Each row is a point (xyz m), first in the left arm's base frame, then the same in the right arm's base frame.
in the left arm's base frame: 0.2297 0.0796 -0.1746
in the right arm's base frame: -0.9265 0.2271 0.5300
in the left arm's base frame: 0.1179 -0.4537 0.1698
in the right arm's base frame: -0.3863 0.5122 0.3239
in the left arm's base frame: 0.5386 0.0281 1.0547
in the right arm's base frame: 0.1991 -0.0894 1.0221
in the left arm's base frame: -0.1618 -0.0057 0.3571
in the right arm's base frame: -0.3945 -0.0406 0.2324
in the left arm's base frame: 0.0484 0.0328 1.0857
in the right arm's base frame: 0.2427 -0.2776 0.5705
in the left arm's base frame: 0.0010 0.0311 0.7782
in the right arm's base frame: -0.0338 -0.1755 0.4709
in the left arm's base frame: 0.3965 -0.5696 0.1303
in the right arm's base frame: -0.3835 0.7243 0.5421
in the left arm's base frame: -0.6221 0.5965 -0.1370
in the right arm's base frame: -1.0789 -0.5287 -0.1022
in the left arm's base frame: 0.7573 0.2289 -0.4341
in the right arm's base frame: -1.2433 0.3841 1.0229
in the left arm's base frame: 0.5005 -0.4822 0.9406
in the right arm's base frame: 0.3111 0.3770 0.8103
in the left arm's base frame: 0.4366 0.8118 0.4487
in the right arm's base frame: -0.6758 -0.5639 1.0581
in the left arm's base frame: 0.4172 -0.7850 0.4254
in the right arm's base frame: -0.0262 0.8031 0.5482
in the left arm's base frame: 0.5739 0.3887 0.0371
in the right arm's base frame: -0.8764 0.0032 0.9841
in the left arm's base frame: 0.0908 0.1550 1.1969
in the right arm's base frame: 0.2908 -0.4096 0.6673
